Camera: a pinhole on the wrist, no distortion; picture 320 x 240 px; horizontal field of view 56.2 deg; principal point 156.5 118.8 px. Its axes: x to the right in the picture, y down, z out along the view. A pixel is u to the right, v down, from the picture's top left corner.
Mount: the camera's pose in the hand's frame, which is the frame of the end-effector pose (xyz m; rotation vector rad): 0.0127 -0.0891 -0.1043 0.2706 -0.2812 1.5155
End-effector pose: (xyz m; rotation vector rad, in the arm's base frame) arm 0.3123 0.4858 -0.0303 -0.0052 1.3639 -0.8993
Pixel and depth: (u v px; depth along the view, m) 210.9 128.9 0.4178
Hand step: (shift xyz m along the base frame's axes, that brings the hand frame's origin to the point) 0.1739 -0.2598 0.1645
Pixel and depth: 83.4 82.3 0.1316
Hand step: -0.0853 -0.1303 0.0619
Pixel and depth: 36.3 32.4 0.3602
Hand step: -0.0463 -0.3873 0.1326
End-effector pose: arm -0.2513 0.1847 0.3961 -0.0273 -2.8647 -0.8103
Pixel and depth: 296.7 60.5 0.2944
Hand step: -0.1074 0.0581 -0.2060
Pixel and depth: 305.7 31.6 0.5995
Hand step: -0.2742 0.2680 -0.4525
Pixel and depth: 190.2 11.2 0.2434
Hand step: -0.1262 -0.0617 -0.1745
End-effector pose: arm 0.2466 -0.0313 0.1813 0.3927 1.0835 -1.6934
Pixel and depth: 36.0 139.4 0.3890
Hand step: -0.2665 -0.1336 0.3013
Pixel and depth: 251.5 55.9 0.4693
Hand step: -0.0544 -0.3720 0.1853
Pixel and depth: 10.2 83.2 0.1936
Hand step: -0.2181 -0.0409 0.1181
